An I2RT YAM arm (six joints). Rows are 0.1 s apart.
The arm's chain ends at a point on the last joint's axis. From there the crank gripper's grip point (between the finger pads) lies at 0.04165 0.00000 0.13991 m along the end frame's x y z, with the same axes.
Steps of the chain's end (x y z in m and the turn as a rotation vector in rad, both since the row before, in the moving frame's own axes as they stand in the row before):
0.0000, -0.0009, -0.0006, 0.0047, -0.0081, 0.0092
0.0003, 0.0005, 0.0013, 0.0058, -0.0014, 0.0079
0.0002, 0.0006, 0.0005, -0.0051, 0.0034, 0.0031
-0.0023, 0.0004, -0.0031, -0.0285, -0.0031, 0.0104
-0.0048, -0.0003, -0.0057, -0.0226, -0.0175, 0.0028
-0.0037, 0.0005, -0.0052, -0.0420, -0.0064, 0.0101
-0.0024, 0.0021, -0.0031, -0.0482, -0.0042, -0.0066
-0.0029, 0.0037, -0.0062, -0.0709, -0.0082, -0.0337
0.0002, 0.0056, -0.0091, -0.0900, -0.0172, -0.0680
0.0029, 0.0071, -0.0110, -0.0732, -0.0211, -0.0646
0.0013, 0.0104, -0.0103, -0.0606, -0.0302, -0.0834
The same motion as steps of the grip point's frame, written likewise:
-0.0011, -0.0012, -0.0003, 0.0047, -0.0081, 0.0092
0.0001, 0.0000, 0.0014, 0.0058, -0.0014, 0.0079
0.0007, 0.0014, 0.0004, -0.0051, 0.0034, 0.0031
-0.0028, 0.0048, -0.0030, -0.0285, -0.0031, 0.0104
-0.0073, 0.0030, -0.0050, -0.0226, -0.0175, 0.0028
-0.0046, 0.0068, -0.0051, -0.0420, -0.0064, 0.0101
-0.0030, 0.0086, -0.0031, -0.0482, -0.0042, -0.0066
-0.0039, 0.0122, -0.0062, -0.0709, -0.0082, -0.0337
-0.0019, 0.0155, -0.0088, -0.0900, -0.0172, -0.0680
0.0002, 0.0148, -0.0104, -0.0732, -0.0211, -0.0646
-0.0027, 0.0156, -0.0093, -0.0606, -0.0302, -0.0834

